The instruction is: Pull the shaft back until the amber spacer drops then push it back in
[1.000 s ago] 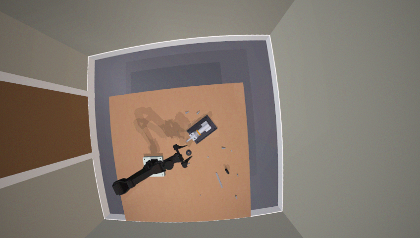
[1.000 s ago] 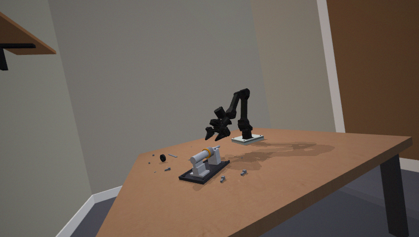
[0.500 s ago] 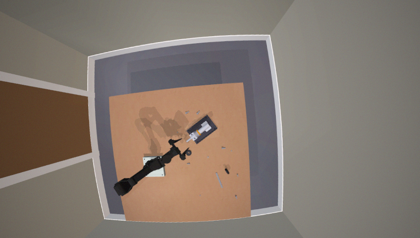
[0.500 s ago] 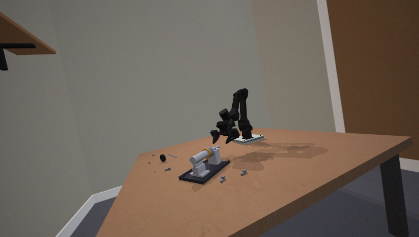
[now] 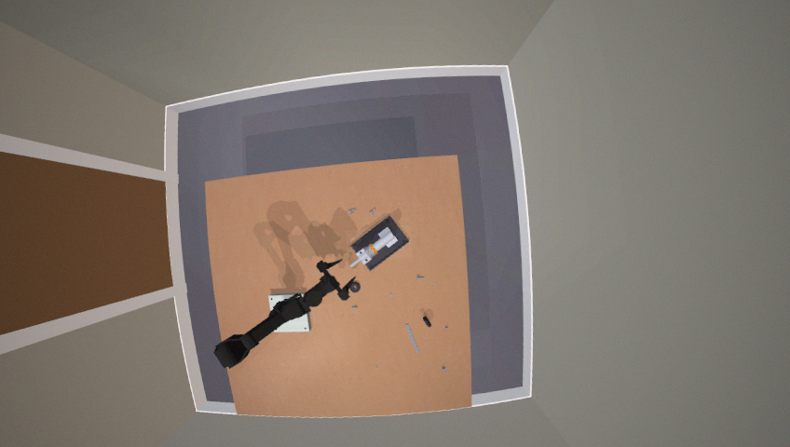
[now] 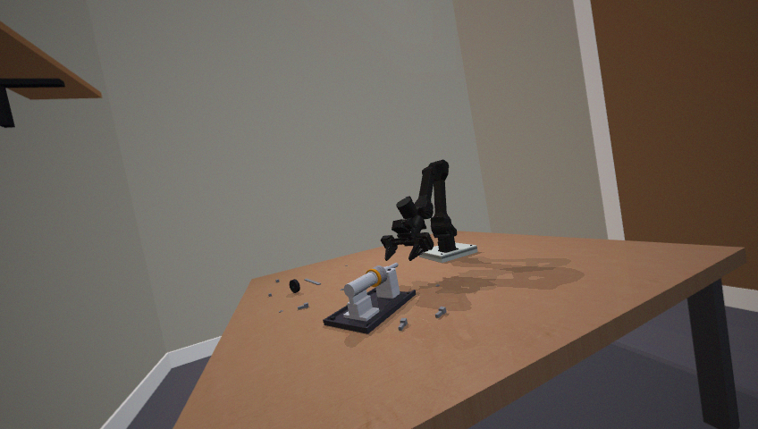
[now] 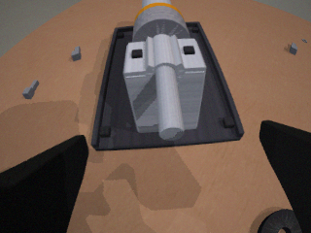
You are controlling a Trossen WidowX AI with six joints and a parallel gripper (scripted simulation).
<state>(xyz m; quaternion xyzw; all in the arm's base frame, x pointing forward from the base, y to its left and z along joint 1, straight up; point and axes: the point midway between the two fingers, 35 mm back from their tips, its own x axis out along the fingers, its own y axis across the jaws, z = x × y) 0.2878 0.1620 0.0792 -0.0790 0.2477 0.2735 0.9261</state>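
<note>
The grey steel shaft is 90 mm ahead of my gripper tip, 60 mm to the left of it and 10 mm below it. Round my gripper tip: black disc (330 mm ahead, 290 mm to the right, 70 mm below); amber spacer (110 mm ahead, 70 mm to the left, 10 mm below); thin grey strip (390 mm to the right, 250 mm ahead, 90 mm below).
</note>
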